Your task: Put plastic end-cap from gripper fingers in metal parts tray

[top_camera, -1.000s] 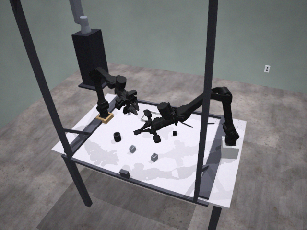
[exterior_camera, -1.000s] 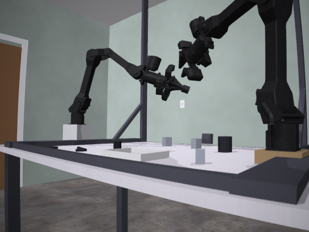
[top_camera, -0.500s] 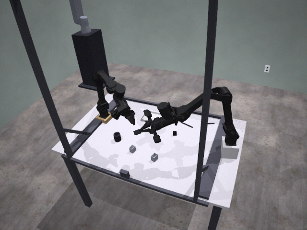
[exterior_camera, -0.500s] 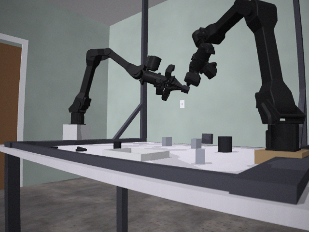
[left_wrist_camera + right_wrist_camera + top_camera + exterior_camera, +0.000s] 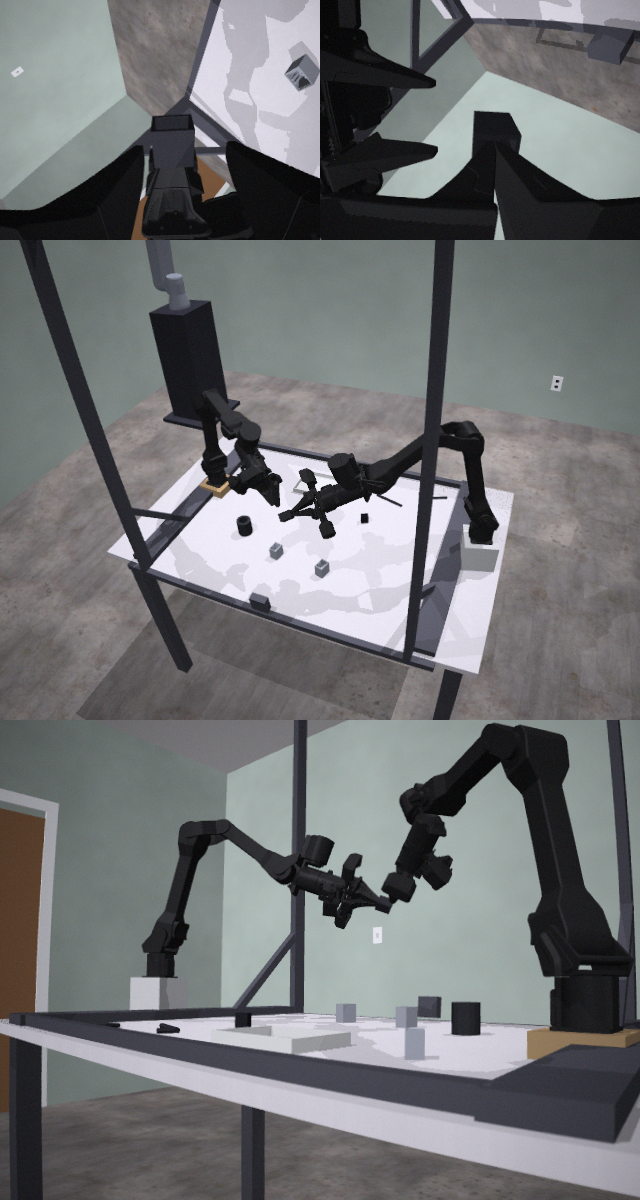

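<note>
My left gripper is now 60 mm to the left of the black plastic end-cap, 30 mm past it and 30 mm above it. The rest, counted from my left hand: metal parts tray (410 mm ahead, 290 mm below, 80 mm to the left); then black hex key (440 mm ahead, 290 mm below, 170 mm to the right); then black cylinder (270 mm below, 200 mm to the left, 100 mm ahead).
My right hand is 20 mm past the black plastic end-cap, 30 mm to the right of it and 10 mm above it. From my right hand the other things lie so: metal parts tray: 420 mm ahead, 170 mm to the left, 270 mm below; then black hex key: 450 mm ahead, 80 mm to the right, 270 mm below; then black cylinder: 110 mm ahead, 290 mm to the left, 250 mm below.
</note>
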